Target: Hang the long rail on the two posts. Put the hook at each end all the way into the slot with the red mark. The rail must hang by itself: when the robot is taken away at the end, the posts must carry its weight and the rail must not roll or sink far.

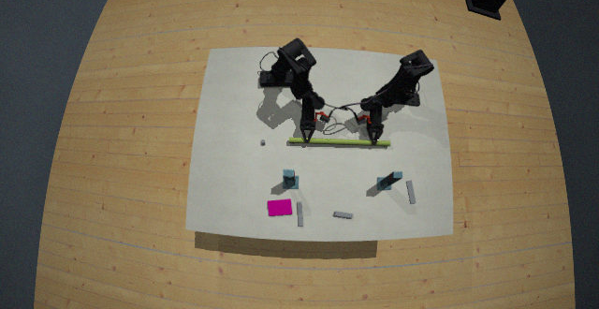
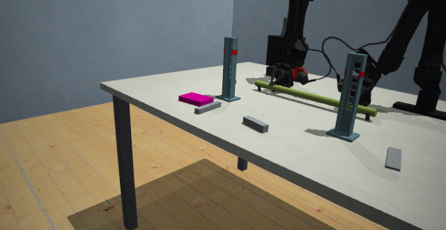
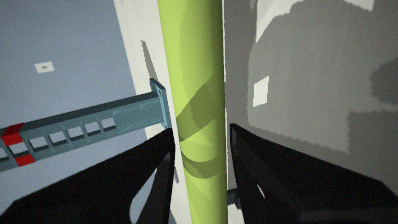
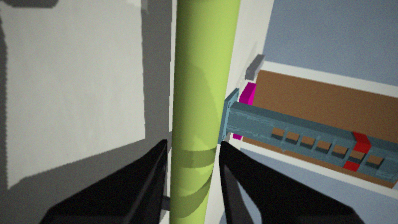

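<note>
The green rail lies 10 mm behind my right hand, 150 mm to the left of it and 10 mm below it. From my right hand the other things lie so: magenta block: 310 mm ahead, 80 mm to the right, 20 mm below.
Right now the green rail is 150 mm to the right of my left hand, 20 mm ahead of it and 10 mm below it. Round my left hand: magenta block 380 mm to the right, 350 mm ahead, 20 mm below.
</note>
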